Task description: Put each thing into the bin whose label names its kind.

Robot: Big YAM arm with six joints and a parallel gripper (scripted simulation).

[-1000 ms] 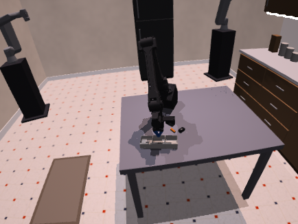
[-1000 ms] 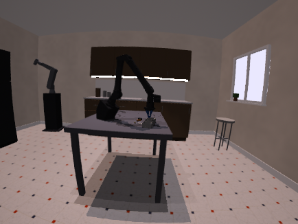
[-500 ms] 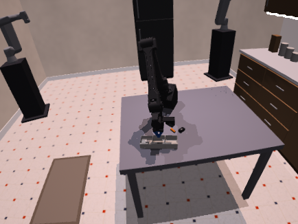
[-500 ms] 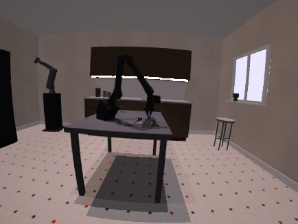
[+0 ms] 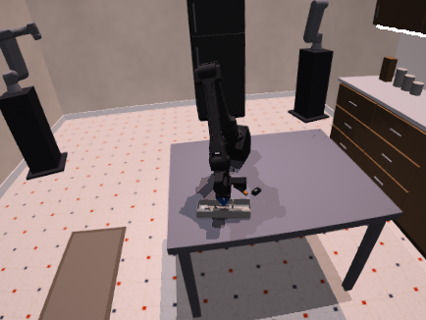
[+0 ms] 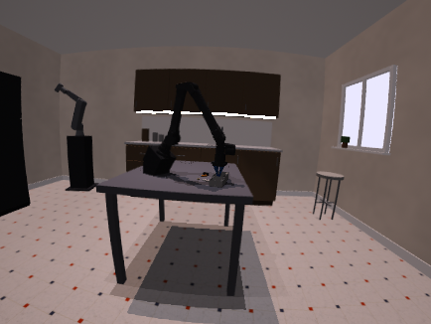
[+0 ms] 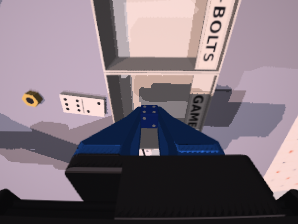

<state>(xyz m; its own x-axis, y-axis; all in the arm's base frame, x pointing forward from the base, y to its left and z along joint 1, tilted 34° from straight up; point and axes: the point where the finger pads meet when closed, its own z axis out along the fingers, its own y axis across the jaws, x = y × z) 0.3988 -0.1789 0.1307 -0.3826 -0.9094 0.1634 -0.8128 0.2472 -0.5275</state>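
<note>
Now: the white domino 8 cm behind my hand, 2 cm to the left of it and 4 cm below it. The rest, counted from my hand: small brass nut 13 cm behind, 6 cm to the left, 4 cm below; then orange cylinder 8 cm behind, 14 cm to the left, 4 cm below; then blue die right at my hand.
</note>
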